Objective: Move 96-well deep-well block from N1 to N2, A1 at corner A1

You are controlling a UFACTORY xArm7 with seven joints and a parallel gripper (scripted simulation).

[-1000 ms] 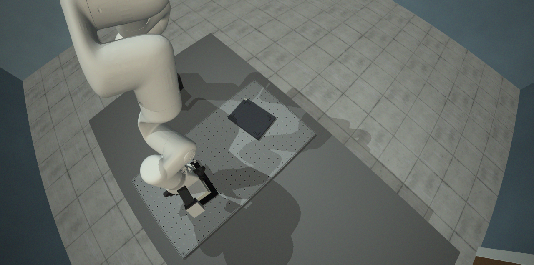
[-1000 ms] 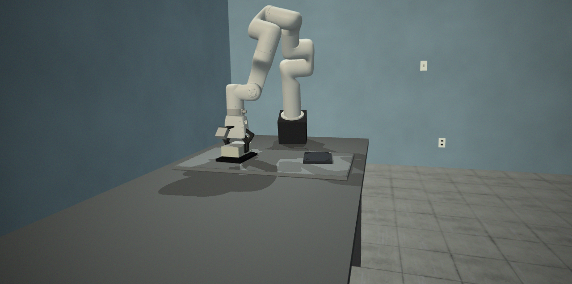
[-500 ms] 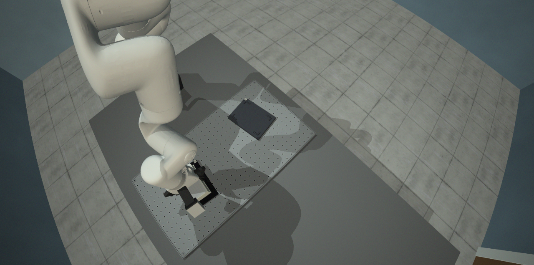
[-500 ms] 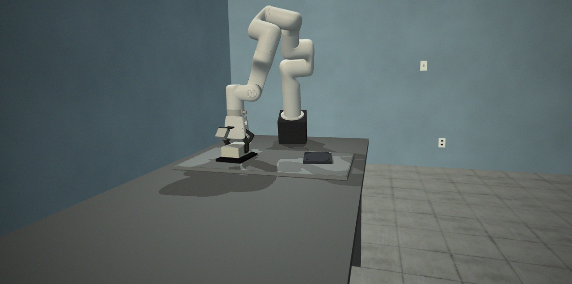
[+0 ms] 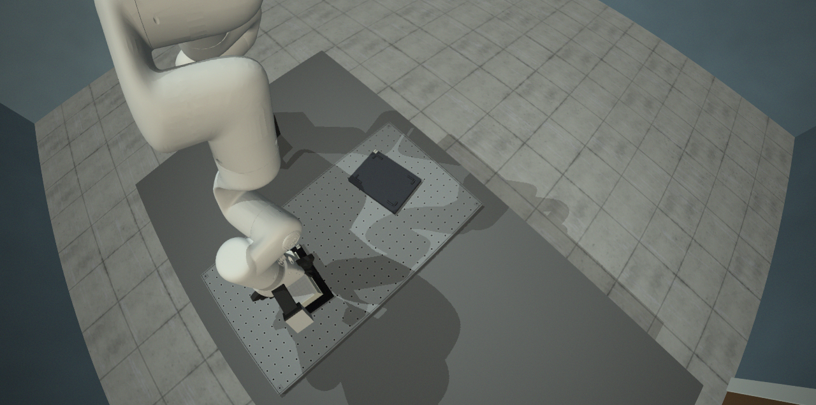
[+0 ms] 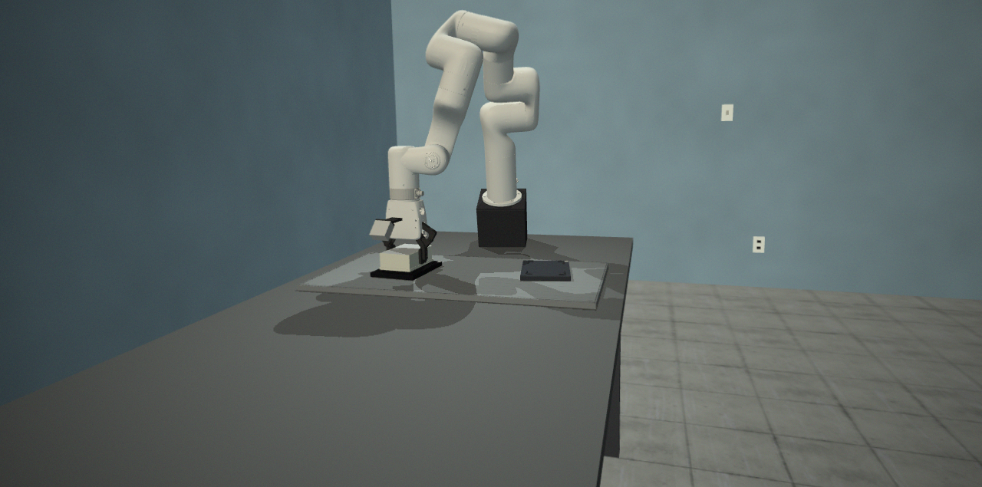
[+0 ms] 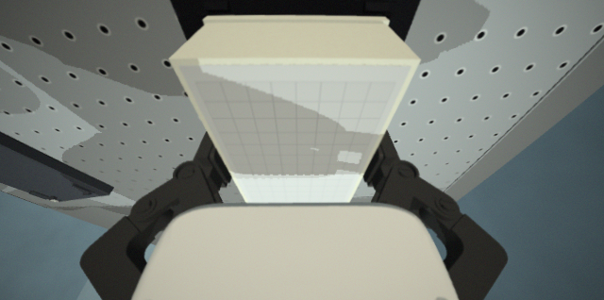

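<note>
Right now the cream 96-well deep-well block is right at my hand. From my hand the other things lie so: dark plate nest N1: 120 mm behind, 330 mm to the left, 30 mm below; then black plate nest N2: 30 mm below.
</note>
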